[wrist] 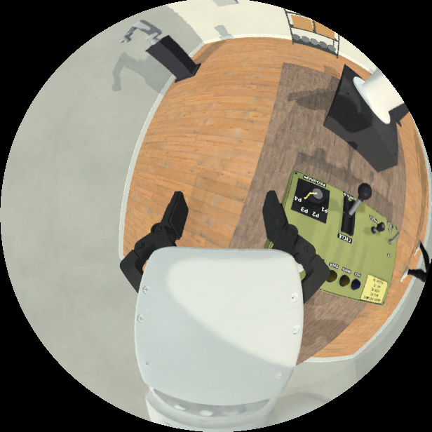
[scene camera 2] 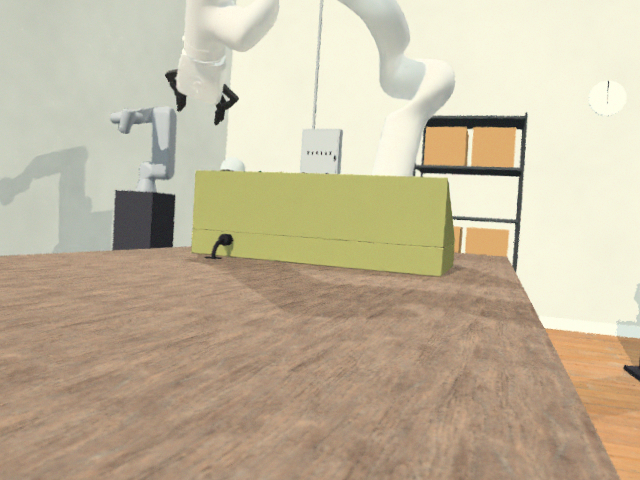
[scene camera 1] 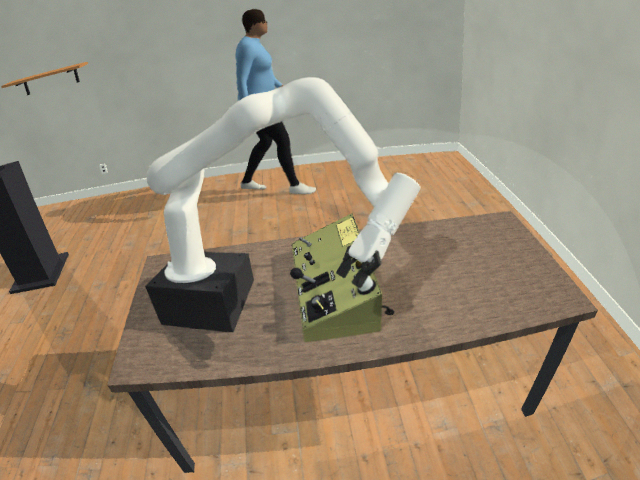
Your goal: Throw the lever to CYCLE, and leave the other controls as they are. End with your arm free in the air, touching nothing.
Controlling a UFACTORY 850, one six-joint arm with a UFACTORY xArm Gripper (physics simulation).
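The green control console (scene camera 1: 343, 322) (scene camera 2: 320, 206) (wrist: 367, 252) stands on the table. Its lever has a black ball knob (scene camera 1: 296, 273) (wrist: 364, 191) on a grey shaft rising from a black slot. In the wrist view the knob leans away from the slot end marked CYCLE, toward the other end, whose label is partly hidden. In scene camera 2 the lever does not show. My gripper (scene camera 1: 351, 276) (scene camera 2: 198, 115) (wrist: 224, 199) is open and empty. It is in the air above the end of the console with the program dial and white dome, apart from the lever.
The console also bears a program dial (scene camera 1: 318, 303) (wrist: 316, 195), a white dome (scene camera 1: 366, 285), a small black knob (scene camera 1: 309, 257) (wrist: 380, 227), a grey toggle (wrist: 394, 237) and coloured lamps. A black cable (scene camera 1: 388, 311) (scene camera 2: 223, 240) comes out behind. The black arm base (scene camera 1: 193, 304) (wrist: 362, 120) stands beside it.
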